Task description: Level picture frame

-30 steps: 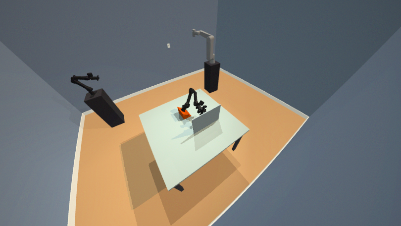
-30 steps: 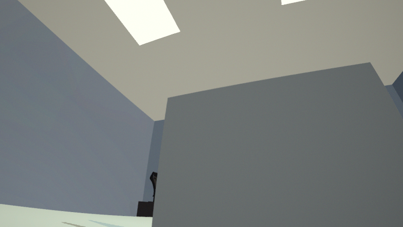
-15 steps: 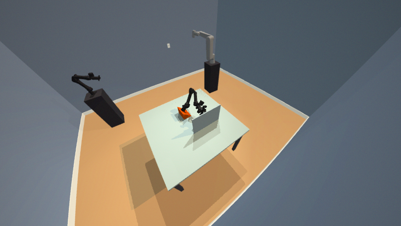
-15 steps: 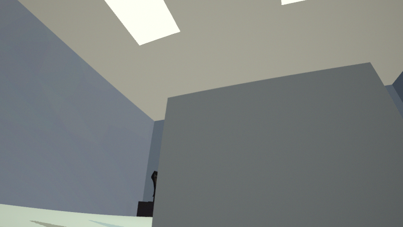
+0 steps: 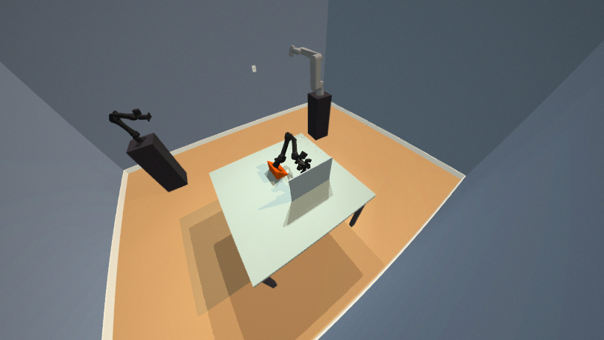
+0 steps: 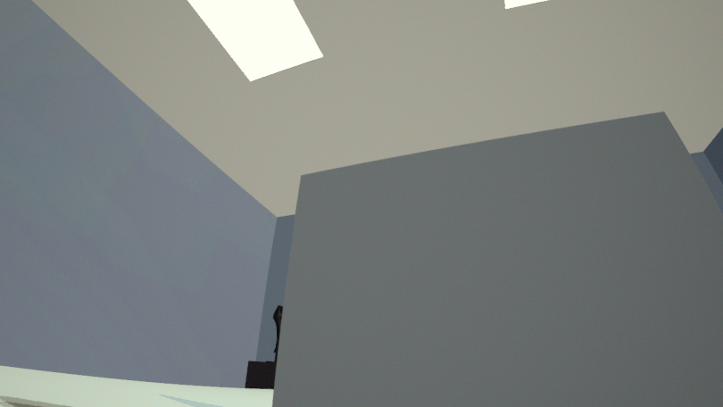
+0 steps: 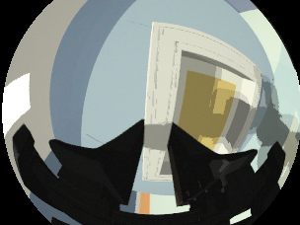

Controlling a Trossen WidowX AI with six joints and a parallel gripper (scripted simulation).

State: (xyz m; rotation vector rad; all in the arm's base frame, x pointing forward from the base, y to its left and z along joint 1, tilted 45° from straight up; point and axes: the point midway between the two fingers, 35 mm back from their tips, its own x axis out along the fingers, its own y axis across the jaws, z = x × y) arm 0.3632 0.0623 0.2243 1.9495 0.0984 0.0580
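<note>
Now: the picture frame 2 cm to the right of my gripper tip and 5 cm below it. The rest, counted from my gripper tip: wall panel: 1 cm ahead, 7 cm below.
</note>
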